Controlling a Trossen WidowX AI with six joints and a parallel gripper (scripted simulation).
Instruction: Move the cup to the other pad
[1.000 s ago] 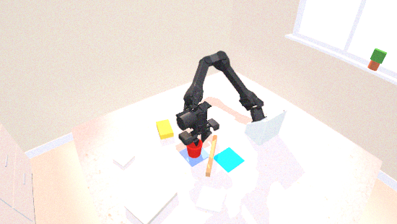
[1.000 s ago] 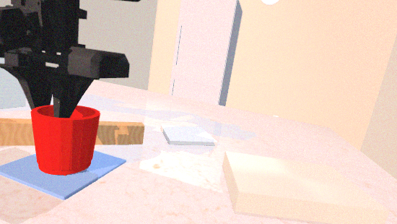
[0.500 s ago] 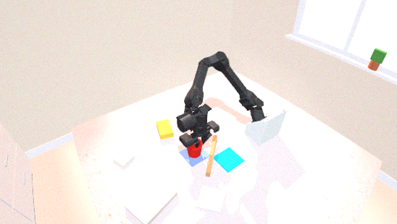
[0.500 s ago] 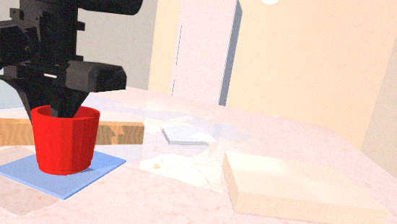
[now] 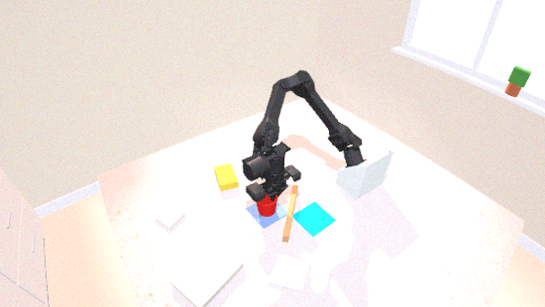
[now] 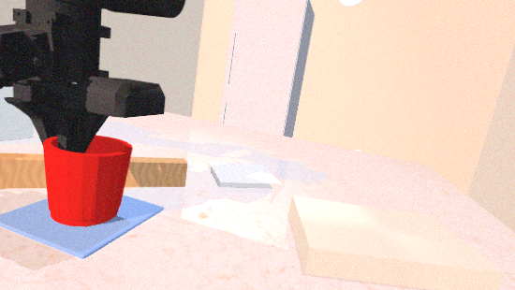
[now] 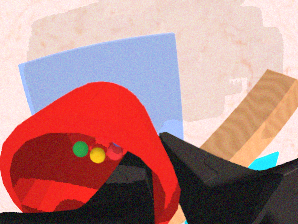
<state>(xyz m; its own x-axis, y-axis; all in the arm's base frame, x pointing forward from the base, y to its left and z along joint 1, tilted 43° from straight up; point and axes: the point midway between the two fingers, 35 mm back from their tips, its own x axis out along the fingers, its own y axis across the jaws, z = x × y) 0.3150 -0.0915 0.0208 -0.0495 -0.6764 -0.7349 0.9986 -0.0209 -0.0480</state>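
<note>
My gripper tip is 50 mm above the light blue pad and 30 mm short of it. From my gripper tip the other things lie so: cyan pad (120 mm to the left, 80 mm behind, 50 mm below); red cup (30 mm ahead); wooden bar (60 mm to the left, 30 mm below, 30 mm behind).
</note>
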